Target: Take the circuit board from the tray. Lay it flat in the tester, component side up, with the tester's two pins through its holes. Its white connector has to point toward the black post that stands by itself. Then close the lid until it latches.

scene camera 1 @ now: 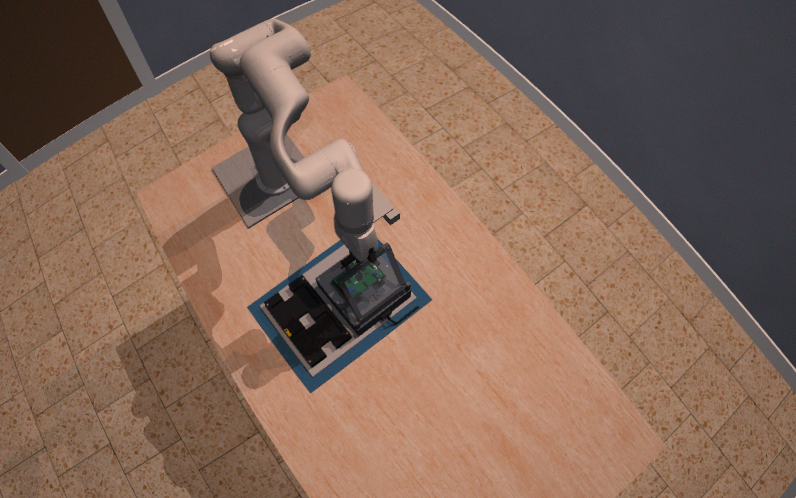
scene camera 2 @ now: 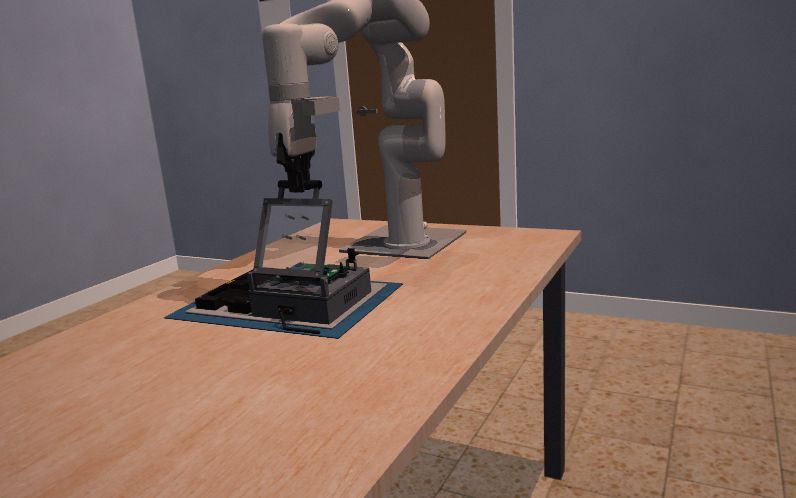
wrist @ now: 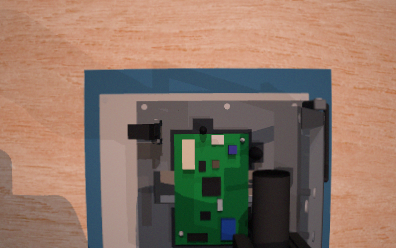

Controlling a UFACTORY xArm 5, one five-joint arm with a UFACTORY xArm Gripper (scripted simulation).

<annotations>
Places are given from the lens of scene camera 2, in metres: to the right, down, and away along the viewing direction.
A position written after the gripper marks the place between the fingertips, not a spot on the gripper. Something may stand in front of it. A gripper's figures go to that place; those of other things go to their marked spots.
gripper (scene camera 2: 300, 190): -0.19, -0.11, 1.21
dark tester (scene camera 2: 324, 309): -0.14, 0.11, 1.15
</annotations>
